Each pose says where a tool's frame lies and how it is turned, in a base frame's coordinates. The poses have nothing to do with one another.
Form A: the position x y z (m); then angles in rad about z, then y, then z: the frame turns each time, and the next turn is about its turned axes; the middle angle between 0 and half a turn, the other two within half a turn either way.
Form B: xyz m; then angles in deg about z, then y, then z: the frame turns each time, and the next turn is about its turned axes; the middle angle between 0 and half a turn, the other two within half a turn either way. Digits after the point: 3 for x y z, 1 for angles.
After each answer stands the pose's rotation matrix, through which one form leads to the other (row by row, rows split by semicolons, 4 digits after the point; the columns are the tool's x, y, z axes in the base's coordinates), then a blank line. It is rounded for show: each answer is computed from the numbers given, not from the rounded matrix.
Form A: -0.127, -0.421, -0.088, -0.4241, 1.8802, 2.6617
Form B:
-0.127, -0.421, -0.088, -24.3, 107.7, 152.5
0.4362 -0.2369 0.8681; 0.3096 -0.8663 -0.3920; 0.8449 0.4398 -0.3045

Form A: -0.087, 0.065, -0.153, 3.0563, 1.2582, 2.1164
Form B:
-0.087, 0.065, -0.153, 175.1, 72.1, 121.3
0.0862 0.3061 -0.9481; -0.8653 0.4947 0.0811; 0.4938 0.8134 0.3075

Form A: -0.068, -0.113, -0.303, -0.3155, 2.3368, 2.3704
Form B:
-0.068, -0.113, -0.303, -18.1, 133.9, 135.8
0.6889 0.2368 0.6851; 0.5083 -0.8316 -0.2236; 0.5168 0.5023 -0.6933

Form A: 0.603, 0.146, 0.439, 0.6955, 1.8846, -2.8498
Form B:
0.603, 0.146, 0.439, 39.8, 108.0, -163.3
0.4113 0.5455 0.7302; -0.0314 -0.7922 0.6095; 0.9110 -0.2736 -0.3087

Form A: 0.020, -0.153, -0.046, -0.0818, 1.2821, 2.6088
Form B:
0.020, -0.153, -0.046, -4.7, 73.5, 149.5
-0.2029 -0.2145 0.9554; 0.5263 -0.8467 -0.0783; 0.8257 0.4869 0.2847

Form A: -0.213, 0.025, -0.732, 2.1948, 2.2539, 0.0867
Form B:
-0.213, 0.025, -0.732, 125.8, 129.1, 5.0
0.2971 -0.8404 -0.4532; -0.5609 -0.5377 0.6294; -0.7727 0.0672 -0.6312

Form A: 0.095, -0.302, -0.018, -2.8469, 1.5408, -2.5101
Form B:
0.095, -0.302, -0.018, -163.1, 88.3, -143.8
-0.1483 -0.2514 -0.9565; 0.5719 0.7672 -0.2903; 0.8068 -0.5901 0.0300

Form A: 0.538, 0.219, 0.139, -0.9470, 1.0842, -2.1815
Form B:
0.538, 0.219, 0.139, -54.3, 62.1, -125.0
-0.8216 -0.2417 0.5163; -0.2609 -0.6459 -0.7175; 0.5069 -0.7242 0.4676

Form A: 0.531, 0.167, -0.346, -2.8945, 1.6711, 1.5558
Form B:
0.531, 0.167, -0.346, -165.8, 95.7, 89.1
0.2460 -0.0934 -0.9648; -0.9692 -0.0390 -0.2434; -0.0149 0.9949 -0.1001

